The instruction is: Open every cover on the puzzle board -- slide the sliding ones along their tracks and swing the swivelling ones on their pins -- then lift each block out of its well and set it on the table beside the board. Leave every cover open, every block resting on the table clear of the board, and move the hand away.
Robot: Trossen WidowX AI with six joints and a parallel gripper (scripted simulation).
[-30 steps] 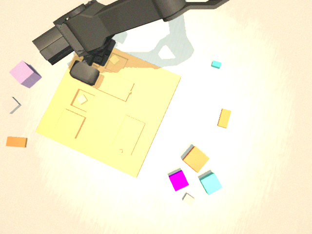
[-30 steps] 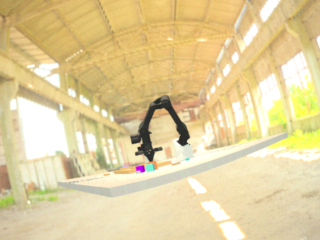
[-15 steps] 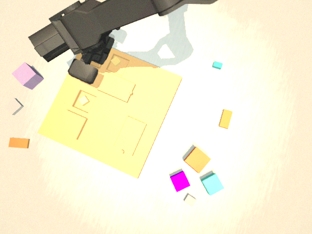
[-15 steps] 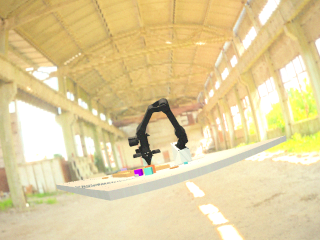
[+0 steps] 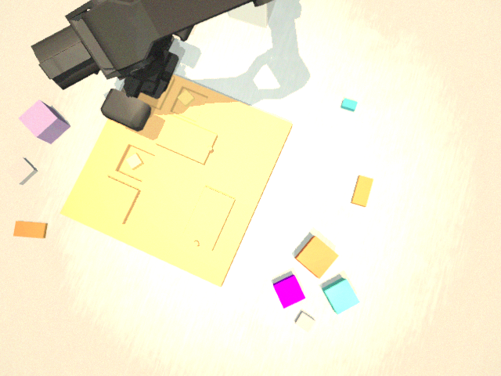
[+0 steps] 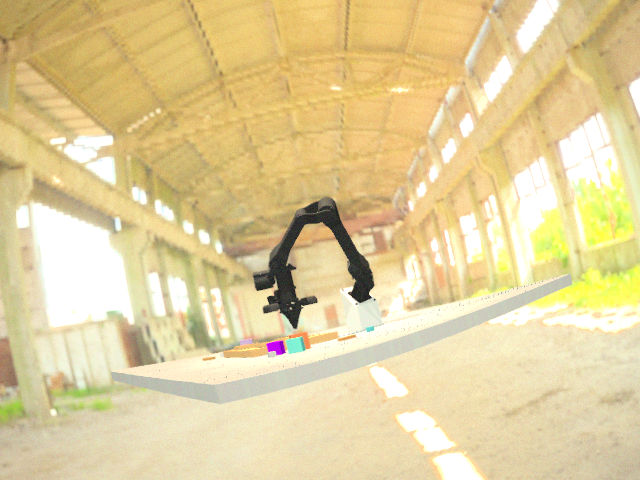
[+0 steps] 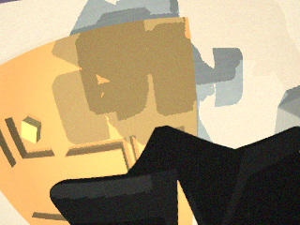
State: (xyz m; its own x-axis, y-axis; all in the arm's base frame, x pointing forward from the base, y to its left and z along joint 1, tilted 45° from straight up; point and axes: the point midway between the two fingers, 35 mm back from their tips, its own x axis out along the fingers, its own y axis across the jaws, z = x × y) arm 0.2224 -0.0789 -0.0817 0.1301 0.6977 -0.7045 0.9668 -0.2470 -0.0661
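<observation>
Right now my gripper tip is 100 mm short of the yellow puzzle board, 40 mm to the right of it and 30 mm above it. Round my gripper tip: orange cube 300 mm to the left, 220 mm ahead, 30 mm below; lilac block 200 mm to the right, 90 mm ahead, 30 mm below; cyan piece 310 mm to the left, 50 mm below, 50 mm behind.
</observation>
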